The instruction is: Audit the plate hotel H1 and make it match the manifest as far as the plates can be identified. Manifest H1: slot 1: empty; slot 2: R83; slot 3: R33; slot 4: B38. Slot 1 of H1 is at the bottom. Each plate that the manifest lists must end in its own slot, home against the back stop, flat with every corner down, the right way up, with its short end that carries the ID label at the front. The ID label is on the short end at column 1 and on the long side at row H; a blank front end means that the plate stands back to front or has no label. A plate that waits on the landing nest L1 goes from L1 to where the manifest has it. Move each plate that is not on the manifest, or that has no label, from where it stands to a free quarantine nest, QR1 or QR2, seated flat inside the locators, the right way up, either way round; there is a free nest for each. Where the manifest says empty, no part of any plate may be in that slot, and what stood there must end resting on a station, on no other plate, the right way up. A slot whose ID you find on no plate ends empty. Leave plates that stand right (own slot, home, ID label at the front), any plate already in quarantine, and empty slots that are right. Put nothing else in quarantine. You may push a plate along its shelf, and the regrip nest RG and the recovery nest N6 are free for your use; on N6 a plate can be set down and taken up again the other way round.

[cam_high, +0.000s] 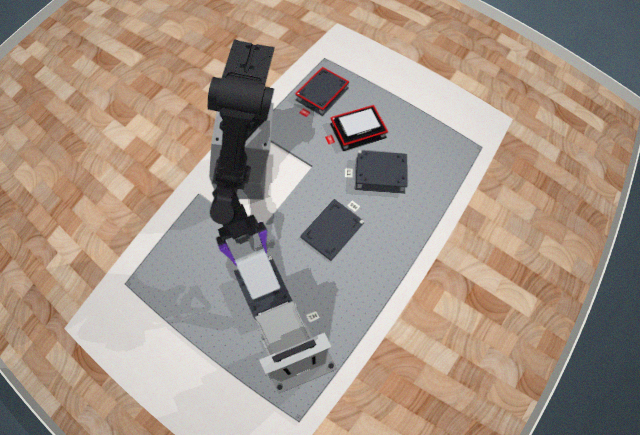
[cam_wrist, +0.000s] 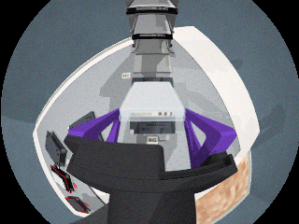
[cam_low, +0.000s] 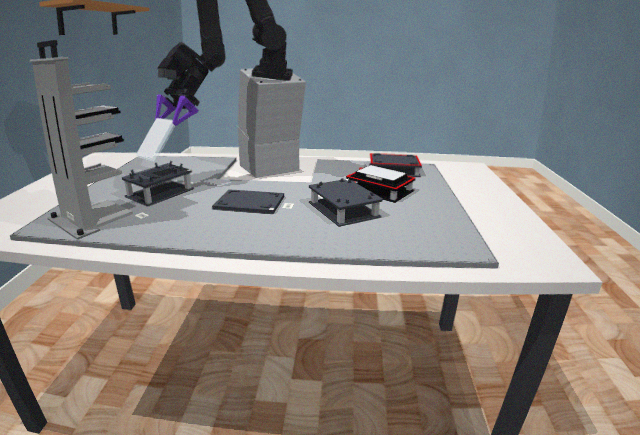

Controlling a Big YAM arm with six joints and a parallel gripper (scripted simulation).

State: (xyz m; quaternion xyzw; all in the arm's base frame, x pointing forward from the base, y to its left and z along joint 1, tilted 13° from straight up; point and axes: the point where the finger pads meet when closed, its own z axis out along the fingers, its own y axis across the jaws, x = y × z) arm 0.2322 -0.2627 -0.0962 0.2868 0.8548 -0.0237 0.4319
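My hand is 4 cm short of the white plate, 2 cm to the left of it and 4 cm above it. The rest, counted from my hand: plate hotel H1: 26 cm ahead, 16 cm to the right; then regrip nest RG: 4 cm ahead, 3 cm to the right, 15 cm below; then flat pad N6: 10 cm ahead, 25 cm to the left, 20 cm below.
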